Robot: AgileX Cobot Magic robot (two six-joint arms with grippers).
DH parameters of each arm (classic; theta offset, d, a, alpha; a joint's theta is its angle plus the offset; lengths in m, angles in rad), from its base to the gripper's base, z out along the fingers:
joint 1: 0 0.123 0 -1.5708
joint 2: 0.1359 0 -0.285 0
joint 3: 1.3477 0 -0.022 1.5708
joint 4: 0 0.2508 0 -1.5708
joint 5: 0 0 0.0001 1.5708
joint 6: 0 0.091 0 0
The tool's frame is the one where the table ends.
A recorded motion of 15 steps. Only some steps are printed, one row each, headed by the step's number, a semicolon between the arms.
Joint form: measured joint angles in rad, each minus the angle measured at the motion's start. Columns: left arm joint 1, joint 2, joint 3, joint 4, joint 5, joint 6; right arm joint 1, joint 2, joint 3, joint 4, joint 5, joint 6.
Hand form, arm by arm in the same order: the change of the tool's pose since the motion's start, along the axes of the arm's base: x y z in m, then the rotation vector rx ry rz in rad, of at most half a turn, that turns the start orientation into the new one. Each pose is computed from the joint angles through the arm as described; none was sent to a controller.
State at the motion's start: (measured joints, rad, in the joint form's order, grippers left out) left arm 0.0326 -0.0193 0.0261 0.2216 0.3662 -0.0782; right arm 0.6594 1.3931 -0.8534 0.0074 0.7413 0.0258
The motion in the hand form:
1: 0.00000 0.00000 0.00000 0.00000 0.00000 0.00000; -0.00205 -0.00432 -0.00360 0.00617 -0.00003 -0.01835
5: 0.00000 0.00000 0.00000 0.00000 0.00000 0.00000; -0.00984 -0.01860 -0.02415 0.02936 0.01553 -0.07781
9: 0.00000 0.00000 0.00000 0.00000 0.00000 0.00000; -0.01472 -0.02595 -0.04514 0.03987 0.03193 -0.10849
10: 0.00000 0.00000 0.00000 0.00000 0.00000 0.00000; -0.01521 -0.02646 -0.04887 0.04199 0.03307 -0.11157
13: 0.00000 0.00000 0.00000 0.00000 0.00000 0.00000; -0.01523 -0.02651 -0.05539 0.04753 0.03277 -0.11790
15: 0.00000 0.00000 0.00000 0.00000 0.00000 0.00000; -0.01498 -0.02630 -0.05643 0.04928 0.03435 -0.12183
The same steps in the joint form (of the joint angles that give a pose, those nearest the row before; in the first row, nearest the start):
1: 0.0000 0.0000 0.0000 0.0000 0.0000 0.0000; -0.0089 -0.0112 0.0265 0.0017 -0.0191 0.0092
5: 0.0000 0.0000 0.0000 0.0000 0.0000 0.0000; -0.0433 -0.0315 0.1351 0.0310 -0.1089 0.0187
9: 0.0000 0.0000 0.0000 0.0000 0.0000 0.0000; -0.0622 -0.0163 0.2162 0.0611 -0.1978 0.0086
10: 0.0000 0.0000 0.0000 0.0000 0.0000 0.0000; -0.0634 -0.0101 0.2282 0.0664 -0.2162 0.0060
13: 0.0000 0.0000 0.0000 0.0000 0.0000 0.0000; -0.0643 0.0051 0.2460 0.0753 -0.2526 0.0035
15: 0.0000 0.0000 0.0000 0.0000 0.0000 0.0000; -0.0645 0.0089 0.2474 0.0779 -0.2576 0.0054

